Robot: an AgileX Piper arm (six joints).
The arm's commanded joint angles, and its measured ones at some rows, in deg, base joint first. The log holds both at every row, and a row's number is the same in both.
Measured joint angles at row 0:
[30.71 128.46 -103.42 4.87 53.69 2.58]
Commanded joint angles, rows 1 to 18:
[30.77 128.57 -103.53 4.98 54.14 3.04]
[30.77 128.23 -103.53 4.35 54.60 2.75]
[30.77 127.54 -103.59 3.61 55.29 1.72]
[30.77 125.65 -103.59 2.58 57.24 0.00]
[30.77 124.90 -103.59 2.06 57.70 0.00]
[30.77 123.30 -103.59 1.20 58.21 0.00]
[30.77 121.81 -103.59 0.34 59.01 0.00]
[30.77 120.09 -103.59 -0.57 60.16 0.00]
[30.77 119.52 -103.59 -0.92 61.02 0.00]
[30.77 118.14 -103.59 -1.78 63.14 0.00]
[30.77 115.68 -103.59 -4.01 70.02 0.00]
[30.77 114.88 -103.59 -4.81 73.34 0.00]
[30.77 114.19 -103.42 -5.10 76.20 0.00]
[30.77 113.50 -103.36 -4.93 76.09 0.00]
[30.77 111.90 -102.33 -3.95 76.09 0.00]
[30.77 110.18 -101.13 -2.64 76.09 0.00]
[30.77 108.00 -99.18 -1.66 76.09 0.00]
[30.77 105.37 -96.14 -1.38 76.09 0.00]
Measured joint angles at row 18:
[30.71 108.58 -99.41 -2.12 69.27 0.52]
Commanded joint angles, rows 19 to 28:
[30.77 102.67 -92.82 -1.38 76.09 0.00]
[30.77 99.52 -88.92 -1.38 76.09 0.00]
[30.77 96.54 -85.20 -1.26 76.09 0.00]
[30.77 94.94 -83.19 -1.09 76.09 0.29]
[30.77 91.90 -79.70 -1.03 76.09 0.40]
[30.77 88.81 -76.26 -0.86 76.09 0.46]
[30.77 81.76 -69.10 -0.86 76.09 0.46]
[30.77 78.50 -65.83 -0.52 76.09 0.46]
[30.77 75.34 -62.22 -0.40 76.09 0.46]
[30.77 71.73 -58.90 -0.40 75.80 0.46]
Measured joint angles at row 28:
[30.71 75.63 -62.85 -0.69 69.73 0.57]
